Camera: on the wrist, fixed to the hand. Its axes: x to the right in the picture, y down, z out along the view.
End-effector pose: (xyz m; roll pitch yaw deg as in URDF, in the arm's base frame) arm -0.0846 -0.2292 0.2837 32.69 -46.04 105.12
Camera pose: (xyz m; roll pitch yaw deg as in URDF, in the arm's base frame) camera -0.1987 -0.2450 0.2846 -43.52 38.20 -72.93
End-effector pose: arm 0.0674 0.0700 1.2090 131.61 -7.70 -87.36
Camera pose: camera 0.0592 0.0744 1.3238 -142.55 10.36 100.25
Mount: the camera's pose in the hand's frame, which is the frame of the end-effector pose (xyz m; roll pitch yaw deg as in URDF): 0.0107 0.0909 -0.0700 -11.95 -7.41 177.05
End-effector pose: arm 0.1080 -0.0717 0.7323 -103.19 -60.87 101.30
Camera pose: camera 0.1817 0.0130 0.7063 77.31 64.63 -94.12
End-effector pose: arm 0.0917 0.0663 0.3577 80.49 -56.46 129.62
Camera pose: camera 0.0647 -0.0329 0.4098 -83.64 51.80 -39.31
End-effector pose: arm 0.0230 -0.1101 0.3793 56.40 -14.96 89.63
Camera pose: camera -0.0856 -0.1086 0.4178 -67.61 8.37 -85.78
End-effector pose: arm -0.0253 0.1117 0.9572 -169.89 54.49 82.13
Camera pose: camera 0.0823 0.1466 0.9792 155.96 -46.65 -95.57
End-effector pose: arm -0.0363 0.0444 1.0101 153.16 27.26 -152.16
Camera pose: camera -0.1097 0.0616 1.0972 -167.97 -21.83 34.26
